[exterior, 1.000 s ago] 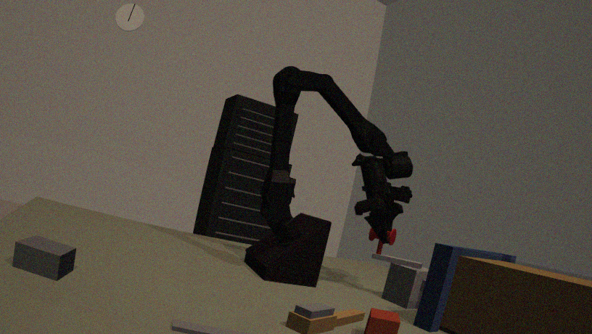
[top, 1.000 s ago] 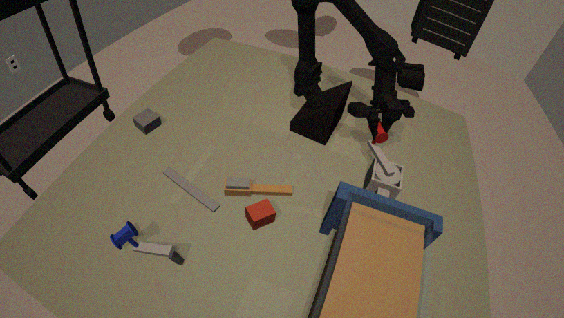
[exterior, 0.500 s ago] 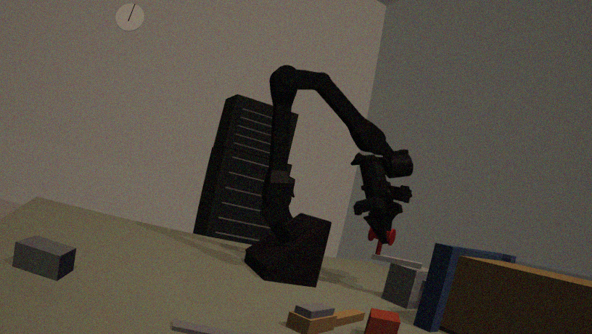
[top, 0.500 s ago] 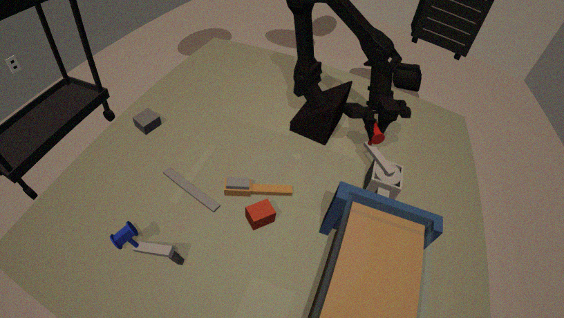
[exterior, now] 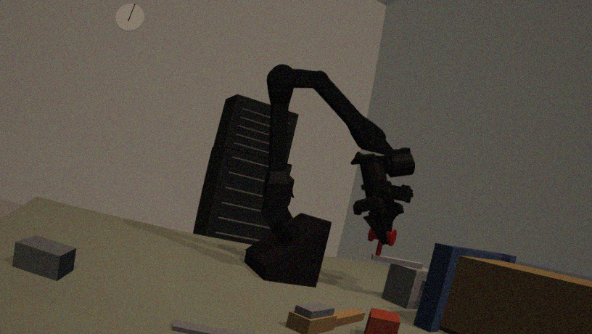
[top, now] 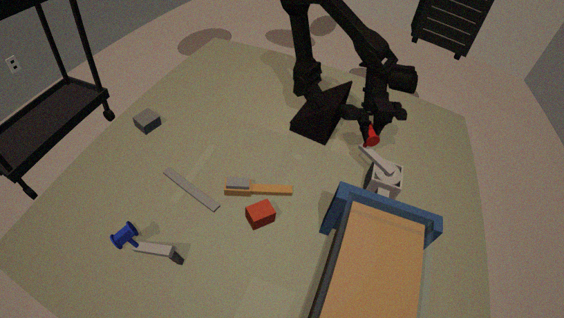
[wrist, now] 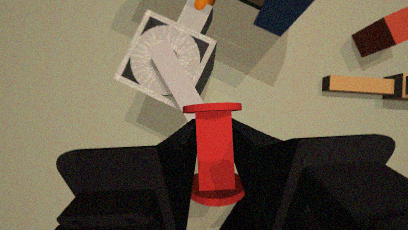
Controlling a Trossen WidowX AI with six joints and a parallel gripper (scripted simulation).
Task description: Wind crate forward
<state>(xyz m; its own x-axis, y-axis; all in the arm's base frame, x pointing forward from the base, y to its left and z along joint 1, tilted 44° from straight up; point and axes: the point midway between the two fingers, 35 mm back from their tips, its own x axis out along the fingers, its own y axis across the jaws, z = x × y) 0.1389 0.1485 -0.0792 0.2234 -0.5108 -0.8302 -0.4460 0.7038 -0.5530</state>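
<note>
The grey winch lies 10 cm below my gripper tip, 7 cm to the left of it and 3 cm ahead of it. Round my gripper tip: red-knobbed winch handle: 3 cm below, 2 cm to the left, 1 cm ahead; wooden brush: 26 cm to the right, 18 cm ahead, 11 cm below; red knob: 1 cm to the right, 1 cm behind.
</note>
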